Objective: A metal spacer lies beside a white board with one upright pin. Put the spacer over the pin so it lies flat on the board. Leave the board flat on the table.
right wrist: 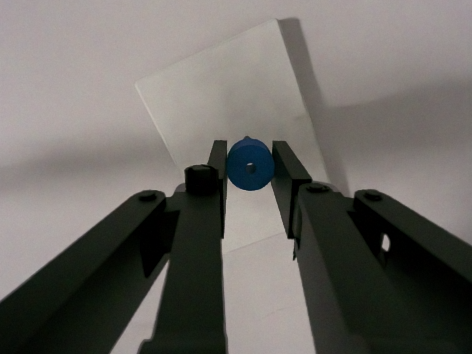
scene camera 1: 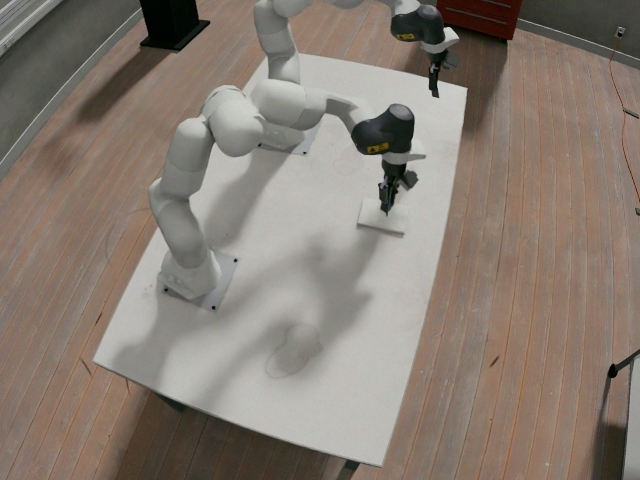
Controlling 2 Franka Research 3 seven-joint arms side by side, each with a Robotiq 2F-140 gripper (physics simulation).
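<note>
The blue round metal spacer (right wrist: 241,175) is held between the fingertips of my right gripper (scene camera 1: 387,209) (right wrist: 249,161), which is shut on it. The spacer is over the middle part of the white board (scene camera 1: 372,222) (right wrist: 225,90), with its hole facing the right wrist camera. A small dark tip of the pin (right wrist: 247,137) shows at the spacer's upper edge; the rest of the pin is hidden. The gap between spacer and board cannot be judged. The board lies flat on the table. My left gripper (scene camera 1: 434,93) is high at the upper right, away from the board; its finger opening cannot be made out.
The white table (scene camera 1: 330,403) carries both arm bases at its left side. The board lies near the table's right edge (scene camera 1: 445,227). The right arm's shadow falls across the table below and left of the board. A red cabinet (scene camera 1: 480,12) stands on the floor behind the table.
</note>
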